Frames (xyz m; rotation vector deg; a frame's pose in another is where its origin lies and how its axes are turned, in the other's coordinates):
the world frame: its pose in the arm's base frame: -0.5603 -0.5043 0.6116 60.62 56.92 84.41
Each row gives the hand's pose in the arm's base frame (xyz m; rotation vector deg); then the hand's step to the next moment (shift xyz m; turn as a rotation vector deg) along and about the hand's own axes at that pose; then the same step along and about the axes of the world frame.
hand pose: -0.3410 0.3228 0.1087 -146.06 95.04 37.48
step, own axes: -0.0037 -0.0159 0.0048 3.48 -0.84 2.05
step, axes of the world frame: 0.0094 -0.0104 0.0096 -2.62 -3.18 0.19
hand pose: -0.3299 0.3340 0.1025 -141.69 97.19 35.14
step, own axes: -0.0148 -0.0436 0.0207 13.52 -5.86 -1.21
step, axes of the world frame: 0.0302 -0.0320 0.0247 -11.30 -5.79 7.57
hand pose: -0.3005 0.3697 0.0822 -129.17 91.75 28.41
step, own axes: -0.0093 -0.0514 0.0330 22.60 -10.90 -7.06
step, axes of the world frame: 0.0321 -0.0371 0.0375 -20.44 -5.48 15.22
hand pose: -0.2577 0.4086 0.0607 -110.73 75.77 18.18
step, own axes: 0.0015 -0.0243 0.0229 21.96 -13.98 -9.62
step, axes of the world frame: 0.0161 -0.0150 0.0252 -21.01 -2.54 17.95
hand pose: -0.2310 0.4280 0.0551 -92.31 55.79 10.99
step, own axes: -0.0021 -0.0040 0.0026 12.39 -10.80 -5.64
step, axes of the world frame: 0.0033 0.0022 0.0033 -12.05 0.23 12.52
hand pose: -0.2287 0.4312 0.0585 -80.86 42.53 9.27
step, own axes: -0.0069 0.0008 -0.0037 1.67 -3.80 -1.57
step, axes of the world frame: 0.0000 0.0051 -0.0060 -2.66 1.83 3.04
